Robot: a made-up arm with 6 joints. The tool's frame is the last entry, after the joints. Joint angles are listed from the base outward. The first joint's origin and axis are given. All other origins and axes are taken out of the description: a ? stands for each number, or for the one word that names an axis. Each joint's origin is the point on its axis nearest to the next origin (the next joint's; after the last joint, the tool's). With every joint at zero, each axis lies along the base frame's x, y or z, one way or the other. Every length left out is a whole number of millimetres.
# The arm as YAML. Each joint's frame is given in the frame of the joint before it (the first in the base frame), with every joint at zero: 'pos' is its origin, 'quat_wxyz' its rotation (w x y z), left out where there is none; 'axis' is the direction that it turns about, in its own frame. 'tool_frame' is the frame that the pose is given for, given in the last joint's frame.
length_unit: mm
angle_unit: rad
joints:
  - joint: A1
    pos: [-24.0, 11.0, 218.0]
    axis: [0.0, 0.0, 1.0]
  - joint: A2
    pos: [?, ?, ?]
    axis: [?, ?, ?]
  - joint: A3
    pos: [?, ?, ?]
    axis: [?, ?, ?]
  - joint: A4
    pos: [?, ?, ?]
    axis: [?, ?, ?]
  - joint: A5
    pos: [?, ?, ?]
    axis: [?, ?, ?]
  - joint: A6
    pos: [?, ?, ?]
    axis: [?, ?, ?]
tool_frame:
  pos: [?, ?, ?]
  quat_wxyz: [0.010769, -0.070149, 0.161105, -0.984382]
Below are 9 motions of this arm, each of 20 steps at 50 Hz.
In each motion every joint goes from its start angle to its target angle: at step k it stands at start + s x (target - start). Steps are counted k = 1, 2, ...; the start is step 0. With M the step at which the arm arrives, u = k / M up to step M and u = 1 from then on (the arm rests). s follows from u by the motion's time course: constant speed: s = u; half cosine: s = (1 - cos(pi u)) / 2; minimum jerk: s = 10 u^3 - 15 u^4 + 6 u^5.
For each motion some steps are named. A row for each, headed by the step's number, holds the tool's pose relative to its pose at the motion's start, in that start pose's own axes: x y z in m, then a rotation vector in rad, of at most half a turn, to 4 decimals.
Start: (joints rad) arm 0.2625 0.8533 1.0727 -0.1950 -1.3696 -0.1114
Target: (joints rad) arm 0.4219 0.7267 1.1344 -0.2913 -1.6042 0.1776
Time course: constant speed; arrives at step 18
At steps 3, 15, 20:
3: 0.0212 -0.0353 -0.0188 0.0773 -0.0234 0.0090
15: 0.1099 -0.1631 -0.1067 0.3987 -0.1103 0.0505
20: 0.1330 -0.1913 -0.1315 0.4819 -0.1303 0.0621

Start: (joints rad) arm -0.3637 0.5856 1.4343 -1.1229 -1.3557 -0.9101
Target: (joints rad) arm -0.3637 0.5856 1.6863 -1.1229 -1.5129 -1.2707
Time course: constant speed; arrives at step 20
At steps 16, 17, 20:
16: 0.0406 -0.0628 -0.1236 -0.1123 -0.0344 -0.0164
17: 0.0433 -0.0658 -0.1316 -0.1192 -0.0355 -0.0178
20: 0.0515 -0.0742 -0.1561 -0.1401 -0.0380 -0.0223

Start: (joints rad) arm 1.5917 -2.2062 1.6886 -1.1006 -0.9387 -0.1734
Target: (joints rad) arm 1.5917 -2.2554 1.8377 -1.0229 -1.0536 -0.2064
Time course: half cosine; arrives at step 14
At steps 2, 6, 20:
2: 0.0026 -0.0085 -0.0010 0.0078 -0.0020 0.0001
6: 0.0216 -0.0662 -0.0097 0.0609 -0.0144 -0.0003
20: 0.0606 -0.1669 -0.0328 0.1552 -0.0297 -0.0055

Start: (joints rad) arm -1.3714 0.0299 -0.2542 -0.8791 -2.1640 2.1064
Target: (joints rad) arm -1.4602 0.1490 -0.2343 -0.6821 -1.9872 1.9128
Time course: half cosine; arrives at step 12
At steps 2, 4, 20:
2: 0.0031 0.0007 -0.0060 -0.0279 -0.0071 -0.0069
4: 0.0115 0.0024 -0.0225 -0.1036 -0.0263 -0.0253
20: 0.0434 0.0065 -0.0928 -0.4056 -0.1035 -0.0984

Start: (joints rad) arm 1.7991 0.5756 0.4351 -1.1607 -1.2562 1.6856
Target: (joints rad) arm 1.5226 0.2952 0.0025 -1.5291 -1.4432 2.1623
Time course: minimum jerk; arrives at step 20
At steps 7, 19, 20:
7: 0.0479 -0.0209 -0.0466 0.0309 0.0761 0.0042
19: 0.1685 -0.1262 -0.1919 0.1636 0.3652 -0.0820
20: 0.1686 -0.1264 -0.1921 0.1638 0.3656 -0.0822

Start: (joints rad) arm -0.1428 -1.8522 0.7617 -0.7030 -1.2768 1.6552
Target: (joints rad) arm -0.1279 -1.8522 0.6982 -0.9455 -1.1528 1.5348
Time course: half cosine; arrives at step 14
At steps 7, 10, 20:
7: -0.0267 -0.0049 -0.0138 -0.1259 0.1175 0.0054
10: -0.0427 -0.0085 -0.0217 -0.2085 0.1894 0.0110
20: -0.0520 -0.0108 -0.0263 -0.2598 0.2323 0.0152

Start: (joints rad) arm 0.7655 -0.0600 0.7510 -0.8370 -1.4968 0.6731
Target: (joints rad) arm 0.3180 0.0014 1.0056 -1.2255 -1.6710 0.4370
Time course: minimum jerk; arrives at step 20
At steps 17, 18, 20:
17: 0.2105 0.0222 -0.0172 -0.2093 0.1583 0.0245
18: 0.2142 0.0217 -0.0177 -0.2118 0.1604 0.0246
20: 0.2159 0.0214 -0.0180 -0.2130 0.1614 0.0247

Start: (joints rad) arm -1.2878 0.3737 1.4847 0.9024 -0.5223 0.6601
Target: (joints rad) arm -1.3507 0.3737 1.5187 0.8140 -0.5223 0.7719
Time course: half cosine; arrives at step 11
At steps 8, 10, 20:
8: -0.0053 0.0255 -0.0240 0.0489 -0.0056 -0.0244
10: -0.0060 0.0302 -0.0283 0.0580 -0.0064 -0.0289
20: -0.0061 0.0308 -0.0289 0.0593 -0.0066 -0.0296

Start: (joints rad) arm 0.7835 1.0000 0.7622 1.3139 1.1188 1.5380
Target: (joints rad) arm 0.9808 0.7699 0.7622 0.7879 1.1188 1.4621
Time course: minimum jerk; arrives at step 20
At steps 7, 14, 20:
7: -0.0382 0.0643 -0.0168 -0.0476 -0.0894 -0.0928
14: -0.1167 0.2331 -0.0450 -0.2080 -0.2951 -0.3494
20: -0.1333 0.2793 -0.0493 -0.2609 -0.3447 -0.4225

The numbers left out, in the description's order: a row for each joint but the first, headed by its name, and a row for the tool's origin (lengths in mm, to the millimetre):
A2: xyz 16.0 19.0 0.0, axis 0.0 1.0 0.0
A3: xyz -2.0 0.0 576.0, axis 0.0 -1.0 0.0
A4: xyz 711.0 0.0 11.0, axis -1.0 0.0 0.0
A5: xyz 0.0 -142.0 -9.0, axis 0.0 -1.0 0.0
A6: xyz 20.0 0.0 13.0, axis -1.0 0.0 0.0
tool: xyz 0.0 14.0 21.0

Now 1 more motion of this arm.
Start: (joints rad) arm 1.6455 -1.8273 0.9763 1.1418 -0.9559 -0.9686
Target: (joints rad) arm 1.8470 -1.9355 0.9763 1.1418 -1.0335 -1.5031
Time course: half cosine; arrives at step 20
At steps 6, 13, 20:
6: -0.0182 0.0468 0.0403 -0.1525 0.0001 -0.0223
13: -0.0578 0.1747 0.1320 -0.5365 0.0227 -0.0800
20: -0.0743 0.2464 0.1738 -0.7362 0.0477 -0.1101

